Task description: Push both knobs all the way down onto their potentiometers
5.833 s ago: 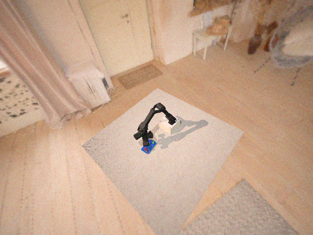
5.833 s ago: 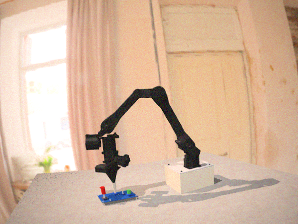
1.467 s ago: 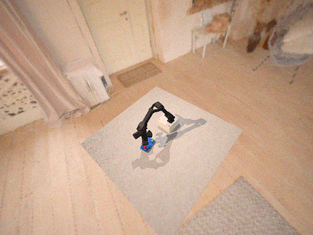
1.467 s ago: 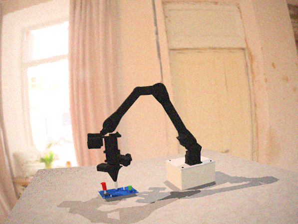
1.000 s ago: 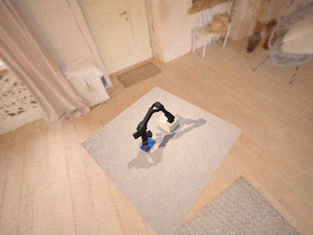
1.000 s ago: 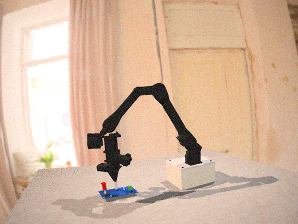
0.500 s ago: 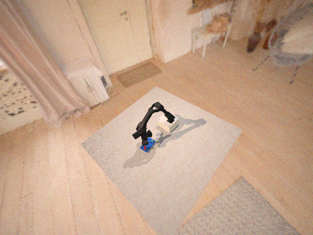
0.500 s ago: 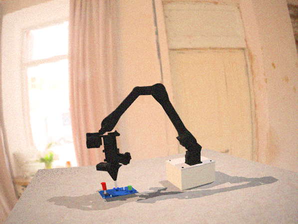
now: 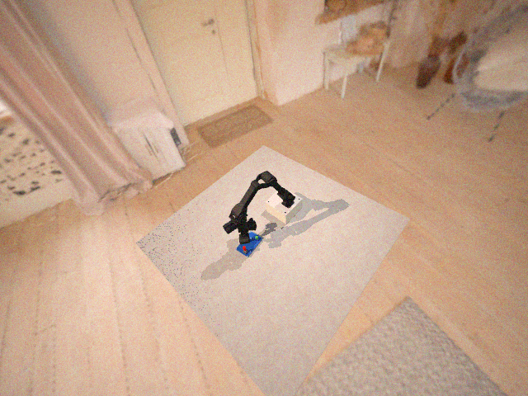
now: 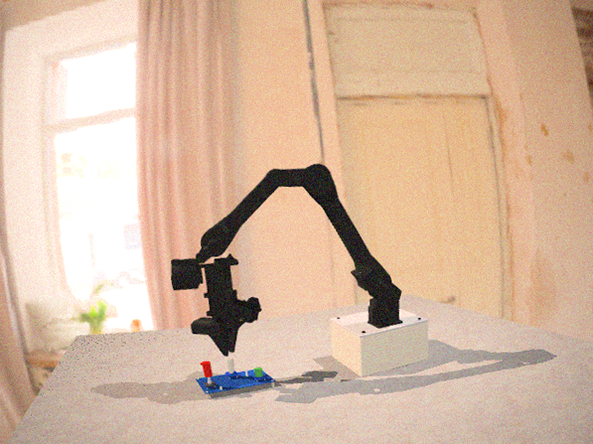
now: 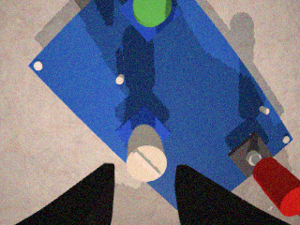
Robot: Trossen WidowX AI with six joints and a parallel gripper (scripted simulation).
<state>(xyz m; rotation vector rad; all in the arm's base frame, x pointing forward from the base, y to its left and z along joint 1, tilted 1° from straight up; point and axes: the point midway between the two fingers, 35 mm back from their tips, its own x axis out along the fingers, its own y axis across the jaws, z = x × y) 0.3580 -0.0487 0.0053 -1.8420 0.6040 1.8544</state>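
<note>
Right now the white knob is 20 mm below my gripper tip. Round my gripper tip: red knob (60 mm ahead, 50 mm to the left, 10 mm below).
</note>
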